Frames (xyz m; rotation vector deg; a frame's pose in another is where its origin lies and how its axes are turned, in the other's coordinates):
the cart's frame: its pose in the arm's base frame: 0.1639 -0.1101 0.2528 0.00 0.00 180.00
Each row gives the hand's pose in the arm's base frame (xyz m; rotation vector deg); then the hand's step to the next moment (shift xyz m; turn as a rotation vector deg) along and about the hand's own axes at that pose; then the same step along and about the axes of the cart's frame.
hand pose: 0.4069 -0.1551 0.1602 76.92 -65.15 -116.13
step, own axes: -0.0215 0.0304 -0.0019 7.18 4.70 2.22
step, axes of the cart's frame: -0.0087 0.0018 0.0362 5.36 7.04 0.50
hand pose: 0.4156 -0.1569 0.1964 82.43 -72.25 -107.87
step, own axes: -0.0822 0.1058 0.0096 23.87 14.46 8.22
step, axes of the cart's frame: -0.0023 -0.0178 0.1331 18.40 22.52 0.69
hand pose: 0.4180 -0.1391 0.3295 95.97 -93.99 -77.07
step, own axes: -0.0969 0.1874 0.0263 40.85 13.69 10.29
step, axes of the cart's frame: 0.1001 -0.0600 0.1777 22.71 37.48 -6.45
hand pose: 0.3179 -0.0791 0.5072 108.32 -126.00 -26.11
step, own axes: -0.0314 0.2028 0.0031 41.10 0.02 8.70
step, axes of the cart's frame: 0.1833 -0.0580 0.0719 9.57 39.68 -9.93
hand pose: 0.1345 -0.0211 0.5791 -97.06 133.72 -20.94
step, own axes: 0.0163 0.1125 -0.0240 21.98 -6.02 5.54
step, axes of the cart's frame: 0.1134 -0.0196 -0.0157 -0.56 23.08 -4.13
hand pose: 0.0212 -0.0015 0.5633 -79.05 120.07 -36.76
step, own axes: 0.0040 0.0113 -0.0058 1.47 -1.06 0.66
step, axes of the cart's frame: 0.0127 -0.0009 -0.0038 -0.67 1.81 -0.06
